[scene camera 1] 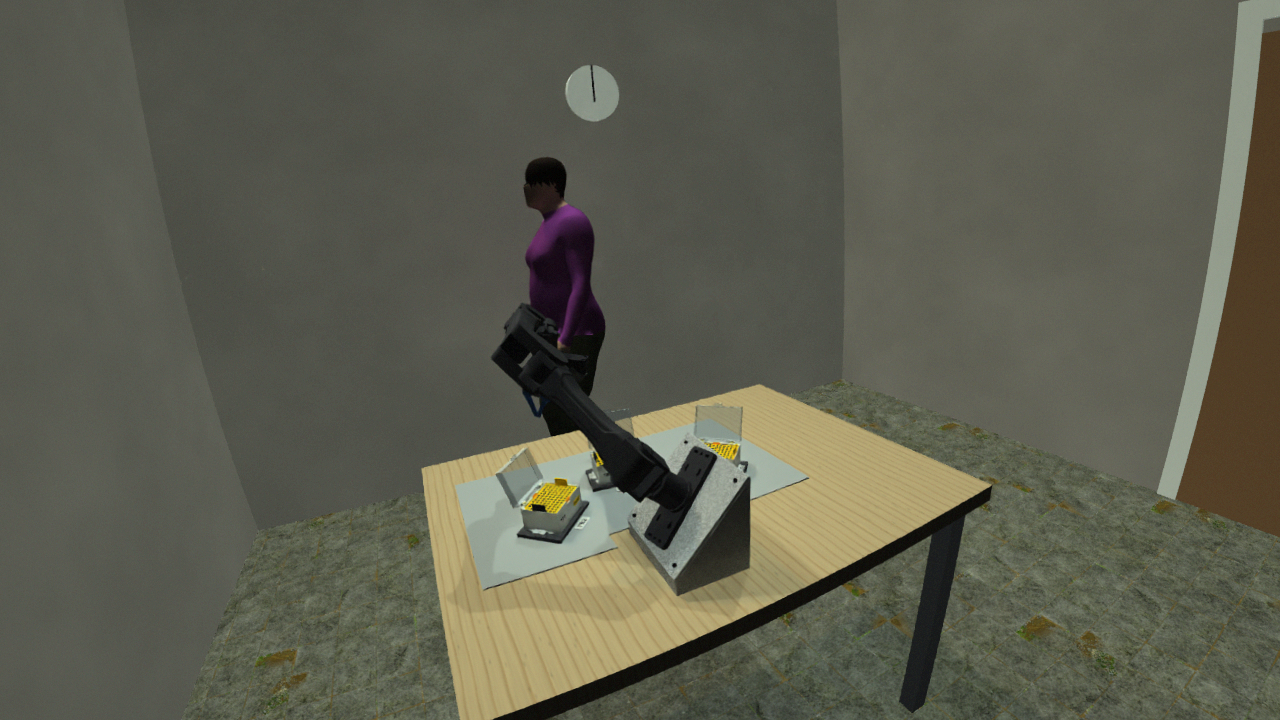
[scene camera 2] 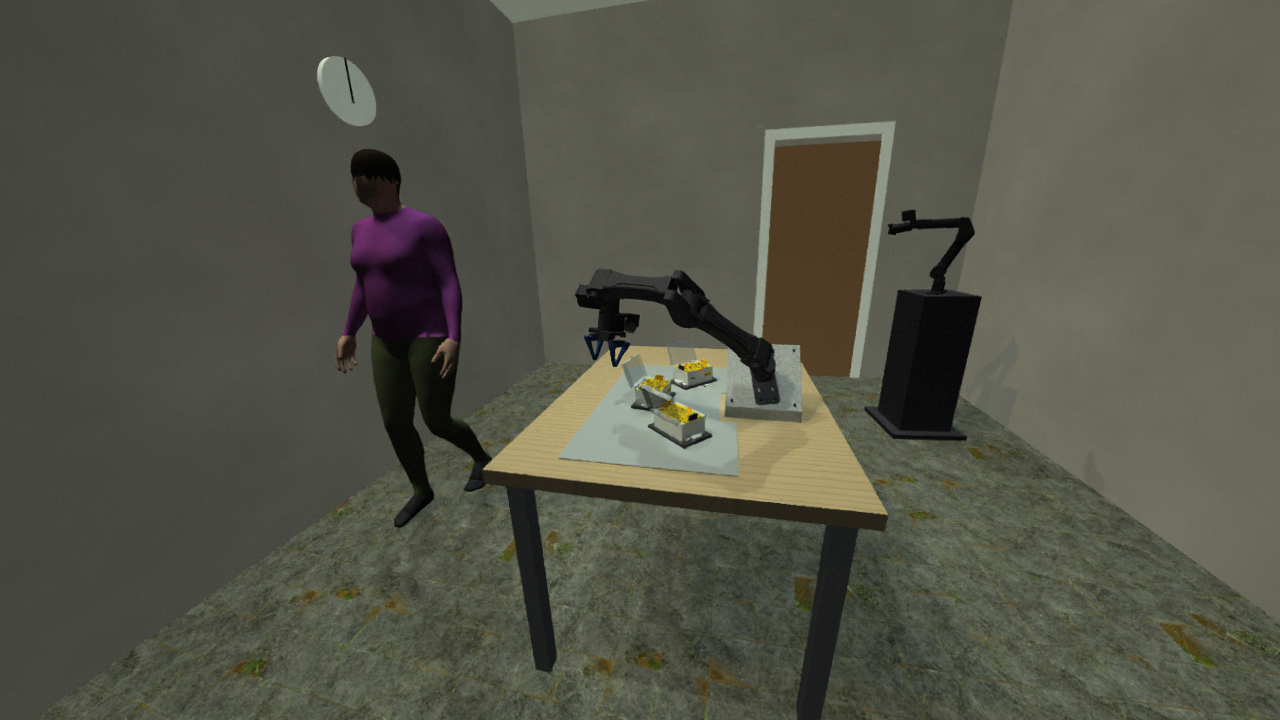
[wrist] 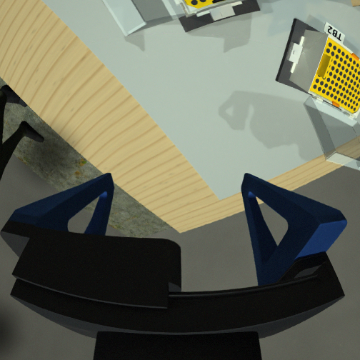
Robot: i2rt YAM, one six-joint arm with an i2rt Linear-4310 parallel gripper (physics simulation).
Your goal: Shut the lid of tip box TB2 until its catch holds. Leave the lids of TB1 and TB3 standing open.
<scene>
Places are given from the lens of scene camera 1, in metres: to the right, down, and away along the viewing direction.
tip box TB1 [scene camera 1: 742,465]: 0.25, 0.26, 1.27
tip box TB3 [scene camera 1: 551,527]: -0.18, 0.35, 1.06
The marked spots on the tip box TB1 and the tip box TB3 are 0.49 m apart.
</scene>
